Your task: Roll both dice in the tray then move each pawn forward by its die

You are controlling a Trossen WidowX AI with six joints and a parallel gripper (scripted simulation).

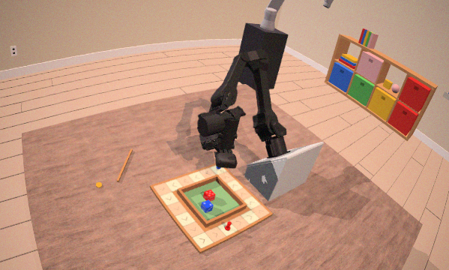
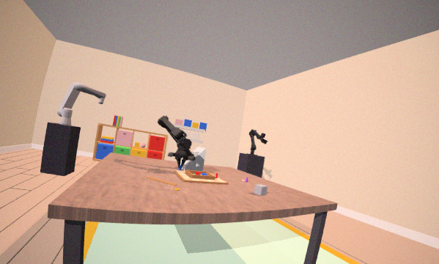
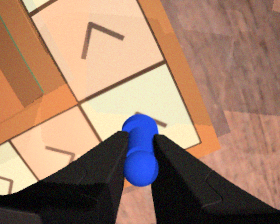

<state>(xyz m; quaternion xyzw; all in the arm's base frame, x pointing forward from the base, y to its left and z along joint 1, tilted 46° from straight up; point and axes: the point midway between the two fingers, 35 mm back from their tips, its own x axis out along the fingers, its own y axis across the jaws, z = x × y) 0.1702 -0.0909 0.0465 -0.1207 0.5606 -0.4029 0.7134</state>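
The blue pawn is 10 mm above my gripper tip. Also, from my gripper tip: wooden stick 310 mm ahead, 140 mm to the right, 30 mm below; then red pawn 240 mm to the left, 110 mm ahead; then green tray 120 mm to the left, 100 mm ahead, 20 mm below.
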